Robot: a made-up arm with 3 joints.
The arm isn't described. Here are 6 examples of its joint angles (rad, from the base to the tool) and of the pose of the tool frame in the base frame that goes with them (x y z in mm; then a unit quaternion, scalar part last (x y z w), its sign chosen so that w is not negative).
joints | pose
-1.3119 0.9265 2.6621 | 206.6 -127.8 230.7 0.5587 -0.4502 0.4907 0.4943
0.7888 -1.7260 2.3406 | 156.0 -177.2 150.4 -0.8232 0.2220 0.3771 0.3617
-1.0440 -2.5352 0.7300 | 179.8 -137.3 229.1 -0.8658 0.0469 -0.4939 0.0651
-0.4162 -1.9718 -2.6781 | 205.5 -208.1 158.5 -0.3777 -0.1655 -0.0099 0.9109
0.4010 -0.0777 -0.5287 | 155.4 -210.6 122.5 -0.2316 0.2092 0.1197 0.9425
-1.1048 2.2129 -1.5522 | 190.0 -113.3 225.8 0.7880 -0.2338 0.5132 0.2470
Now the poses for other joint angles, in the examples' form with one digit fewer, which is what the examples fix.
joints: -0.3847 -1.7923 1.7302
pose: 187 -154 199 -0.969 0.040 -0.175 0.171
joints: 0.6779 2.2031 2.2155
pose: 122 -182 105 0.003 0.332 0.077 0.940
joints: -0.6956 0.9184 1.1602
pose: 221 -183 171 0.062 -0.346 0.100 0.931
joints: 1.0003 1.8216 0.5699
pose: 137 -195 141 -0.505 0.418 0.343 0.673
